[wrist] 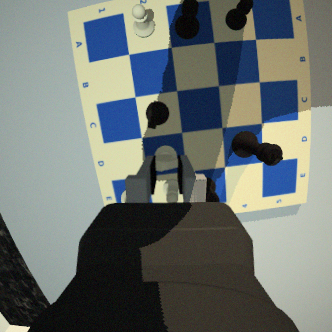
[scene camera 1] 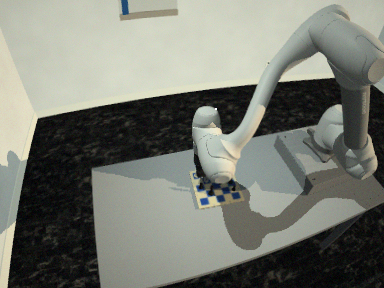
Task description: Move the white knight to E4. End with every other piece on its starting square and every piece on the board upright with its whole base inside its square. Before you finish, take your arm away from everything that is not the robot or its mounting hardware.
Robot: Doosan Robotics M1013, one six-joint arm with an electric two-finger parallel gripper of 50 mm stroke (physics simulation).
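Frame: origin at the arm's base, x ahead, y left, z up, level; metres.
Seen in the pictures: gripper, between the fingertips: [wrist: 166, 167] [scene camera 1: 205, 178]; arm's base, origin of its link: [scene camera 1: 322, 146].
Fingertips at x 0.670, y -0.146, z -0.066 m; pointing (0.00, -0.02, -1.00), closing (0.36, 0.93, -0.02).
Offsets run from my fingertips to a thing's middle. "pt": to the spot under its first point. Level surfaces: height alone.
The white knight {0.006 m back, 0.001 m left, 0.001 m up} [wrist: 166, 156] is on blue square D2 in the wrist view, between the fingers. My gripper [wrist: 166, 167] is shut on it; whether its base touches the board is hidden. In the scene view the arm hides the fingers and knight. The chessboard {0.035 m back, 0.046 m left, 0.022 m down} [scene camera 1: 212, 200] [wrist: 199, 109] has E4 {pt 0.048 m ahead, 0.064 m left, 0.020 m down} [wrist: 243, 182] as a cream square with no piece on it. A tall black piece {0.010 m ahead, 0.075 m left, 0.012 m up} [wrist: 245, 144] stands on D4, its top appearing over toward column 5. A black piece {0.037 m ahead, 0.025 m left, 0.003 m down} [wrist: 212, 191] on E3 is partly hidden by the right finger. A white piece {0.026 m ahead, 0.005 m right, 0.004 m down} [wrist: 171, 190] on E2 shows between the fingers.
A black piece {0.046 m back, 0.008 m left, 0.000 m up} [wrist: 157, 113] stands on C2, close ahead of the fingers. A white pawn {0.122 m back, 0.027 m left, 0.004 m down} [wrist: 143, 25] is on A2, with black pieces on A3 {0.107 m back, 0.062 m left, 0.002 m up} [wrist: 187, 26] and A4 {0.098 m back, 0.105 m left, 0.004 m down} [wrist: 236, 19]. Part of a white piece {0.023 m ahead, 0.047 m right, 0.007 m up} [wrist: 124, 195] shows on E1. The board lies on the grey table {0.025 m down} [scene camera 1: 140, 225].
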